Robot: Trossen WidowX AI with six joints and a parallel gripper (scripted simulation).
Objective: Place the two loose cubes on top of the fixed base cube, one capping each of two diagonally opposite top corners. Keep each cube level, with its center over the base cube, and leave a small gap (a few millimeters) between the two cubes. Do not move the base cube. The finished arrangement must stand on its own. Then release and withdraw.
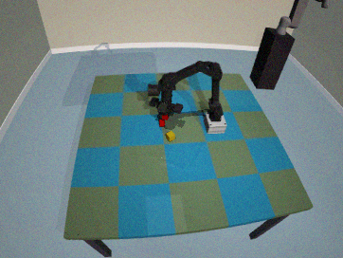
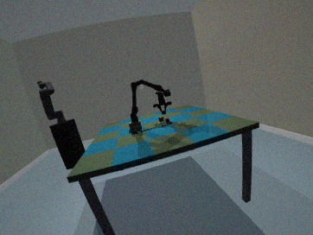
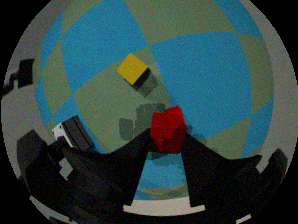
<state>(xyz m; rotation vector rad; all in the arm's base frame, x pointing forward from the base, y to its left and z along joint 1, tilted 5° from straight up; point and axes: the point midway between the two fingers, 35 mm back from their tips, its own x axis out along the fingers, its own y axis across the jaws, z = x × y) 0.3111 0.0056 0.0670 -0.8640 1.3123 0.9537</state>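
The yellow cube lies 3 cm behind my gripper tip, 9 cm to the left of it and 8 cm below it. The rest, counted from my gripper tip: red cube: right at my gripper tip.
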